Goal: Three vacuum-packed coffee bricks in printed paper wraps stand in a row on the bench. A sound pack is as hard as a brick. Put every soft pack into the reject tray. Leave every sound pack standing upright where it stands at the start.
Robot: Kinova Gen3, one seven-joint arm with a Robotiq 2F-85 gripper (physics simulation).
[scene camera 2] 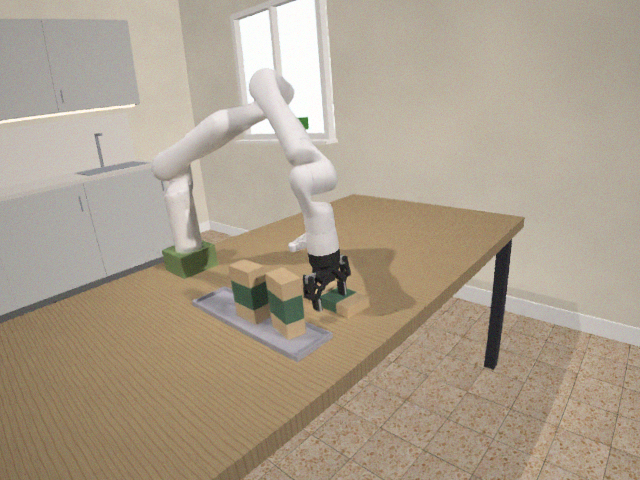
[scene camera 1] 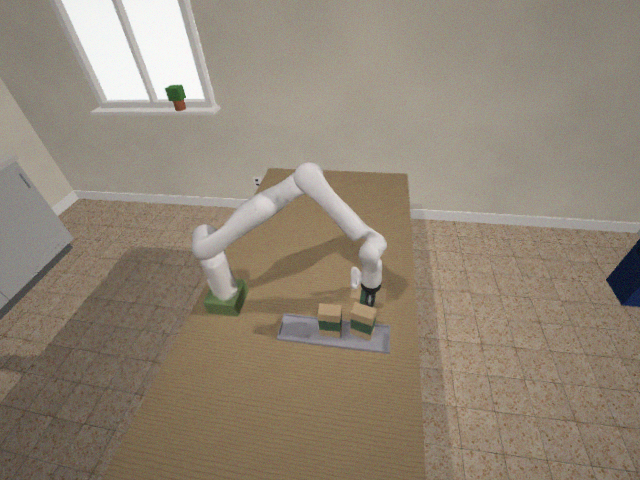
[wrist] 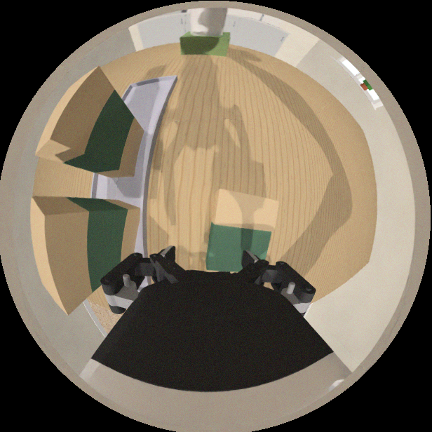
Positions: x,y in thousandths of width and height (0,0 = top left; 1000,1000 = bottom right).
Labels:
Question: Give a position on a grey reject tray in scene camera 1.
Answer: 465,684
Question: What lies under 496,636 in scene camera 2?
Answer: My gripper.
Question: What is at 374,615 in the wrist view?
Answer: My gripper.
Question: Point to a grey reject tray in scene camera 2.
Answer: At 349,632

